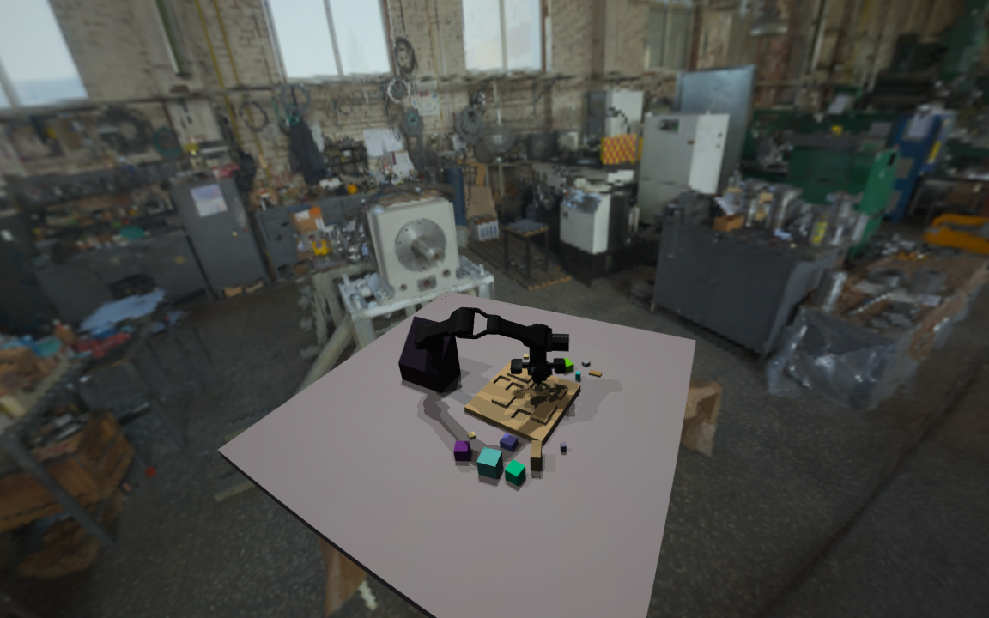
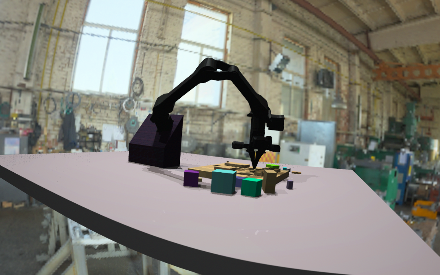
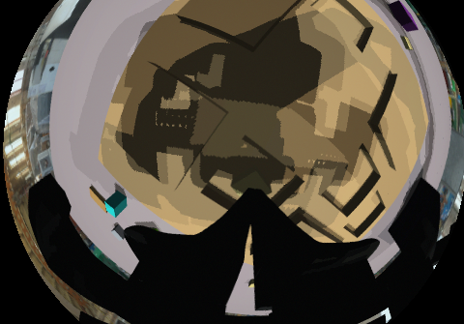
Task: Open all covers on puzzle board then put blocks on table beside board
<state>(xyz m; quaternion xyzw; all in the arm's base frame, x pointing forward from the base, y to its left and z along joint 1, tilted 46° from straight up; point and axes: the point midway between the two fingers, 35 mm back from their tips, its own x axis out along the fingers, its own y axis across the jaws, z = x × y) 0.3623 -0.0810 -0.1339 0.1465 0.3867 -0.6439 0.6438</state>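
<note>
Right now the tan puzzle board is 20 mm behind my gripper tip and 50 mm to the right of it. From my gripper tip the other things lie so: lime block: 60 mm ahead, 150 mm to the left, 10 mm below; then small teal block: 120 mm ahead, 100 mm to the left, 10 mm below; then flat orange piece: 180 mm ahead, 150 mm to the left, 20 mm below.
</note>
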